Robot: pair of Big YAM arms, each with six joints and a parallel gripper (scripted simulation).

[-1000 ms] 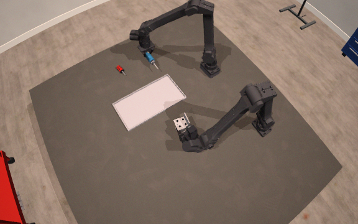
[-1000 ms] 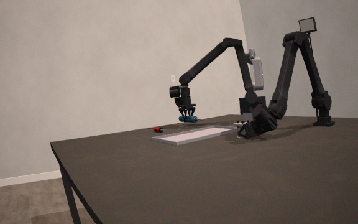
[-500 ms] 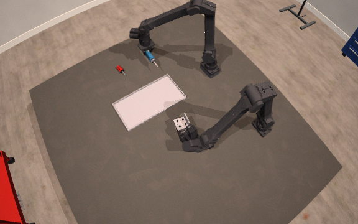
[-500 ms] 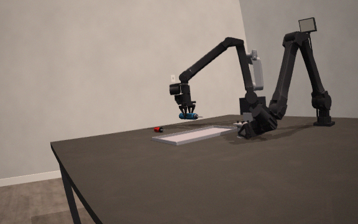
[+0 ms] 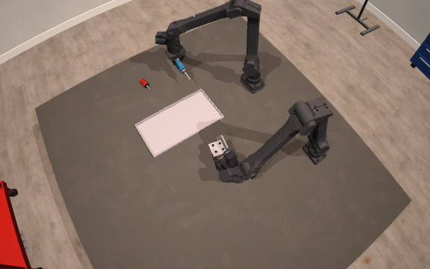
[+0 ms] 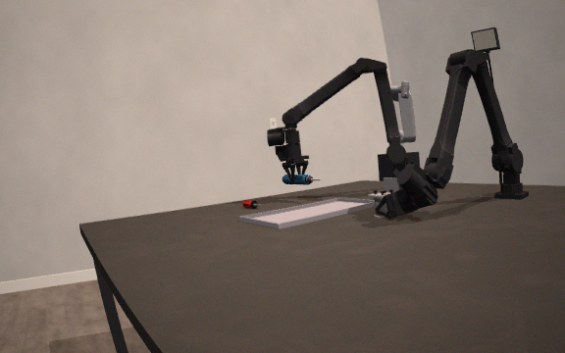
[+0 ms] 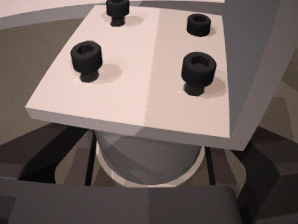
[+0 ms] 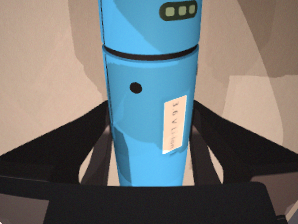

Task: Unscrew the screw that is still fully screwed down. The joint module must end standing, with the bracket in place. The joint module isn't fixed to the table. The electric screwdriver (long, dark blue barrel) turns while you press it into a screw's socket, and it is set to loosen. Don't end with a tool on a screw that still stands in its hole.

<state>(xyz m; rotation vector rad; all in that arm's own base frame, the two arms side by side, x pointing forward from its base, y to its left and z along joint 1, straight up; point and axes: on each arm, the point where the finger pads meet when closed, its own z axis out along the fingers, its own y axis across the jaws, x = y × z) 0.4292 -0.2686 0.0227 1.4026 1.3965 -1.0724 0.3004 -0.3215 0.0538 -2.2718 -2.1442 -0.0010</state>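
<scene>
Now: the white bracket plate 5 cm above my left hand. The rest, counted from my left hand: red tool 9 cm ahead, 58 cm to the right, 1 cm below; flat white tray 6 cm ahead, 26 cm to the right, 2 cm below.
</scene>
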